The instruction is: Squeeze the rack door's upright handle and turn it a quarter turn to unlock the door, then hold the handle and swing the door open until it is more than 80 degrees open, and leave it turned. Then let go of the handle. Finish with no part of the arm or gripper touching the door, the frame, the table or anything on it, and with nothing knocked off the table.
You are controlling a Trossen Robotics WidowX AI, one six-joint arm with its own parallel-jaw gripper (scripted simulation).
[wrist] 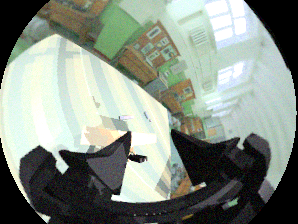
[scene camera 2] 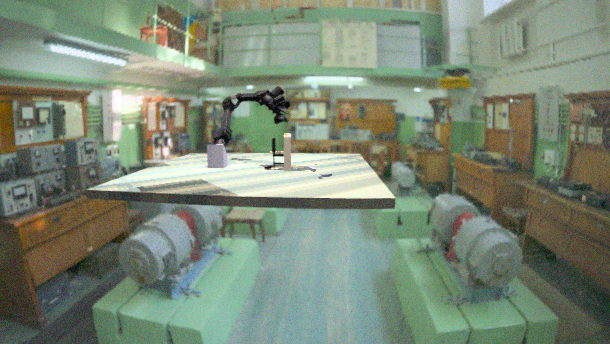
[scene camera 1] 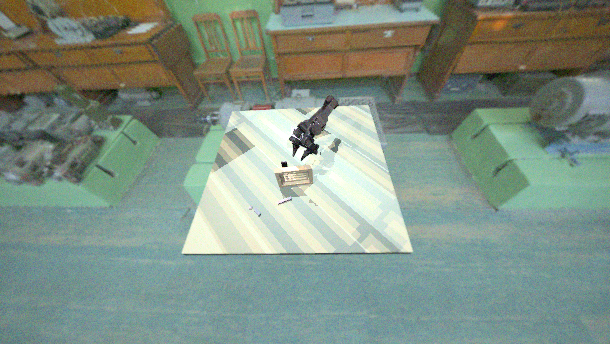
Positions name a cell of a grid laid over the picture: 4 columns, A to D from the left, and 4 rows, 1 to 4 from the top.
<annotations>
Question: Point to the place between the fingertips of the gripper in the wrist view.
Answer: C3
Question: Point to a beige rack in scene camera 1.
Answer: B2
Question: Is the gripper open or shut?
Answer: Open.
</annotations>
